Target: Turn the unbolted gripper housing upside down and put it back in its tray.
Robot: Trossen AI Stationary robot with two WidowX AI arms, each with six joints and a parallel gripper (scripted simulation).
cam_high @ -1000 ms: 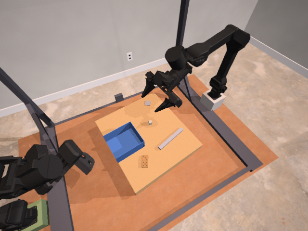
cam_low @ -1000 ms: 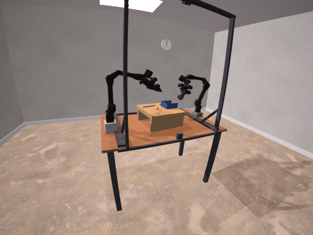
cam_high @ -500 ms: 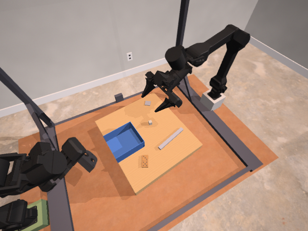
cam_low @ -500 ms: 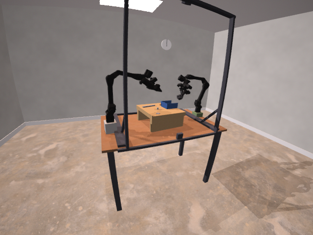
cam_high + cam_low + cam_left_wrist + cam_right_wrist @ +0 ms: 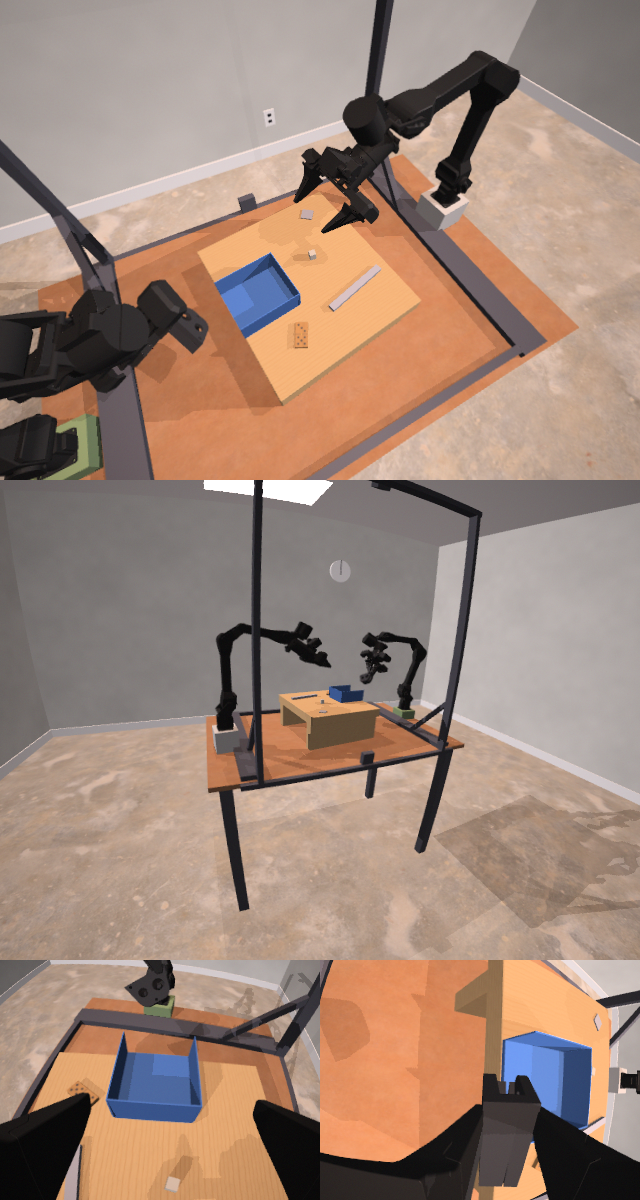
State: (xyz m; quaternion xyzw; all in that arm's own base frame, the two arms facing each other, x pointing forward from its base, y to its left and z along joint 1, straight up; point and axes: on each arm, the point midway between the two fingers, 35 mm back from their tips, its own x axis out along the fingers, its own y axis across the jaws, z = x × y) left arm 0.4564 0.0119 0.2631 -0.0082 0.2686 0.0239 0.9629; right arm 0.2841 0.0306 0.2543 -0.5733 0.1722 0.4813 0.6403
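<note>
Right now my right hand is 50 mm above the gripper housing and 30 mm to the right of it. From my right hand the other things lie so: wooden platform: 290 mm to the left, 210 mm below, 10 mm behind; blue tray: 210 mm to the left, 130 mm below, 10 mm behind; small cube: 330 mm to the left, 140 mm below, 40 mm behind.
</note>
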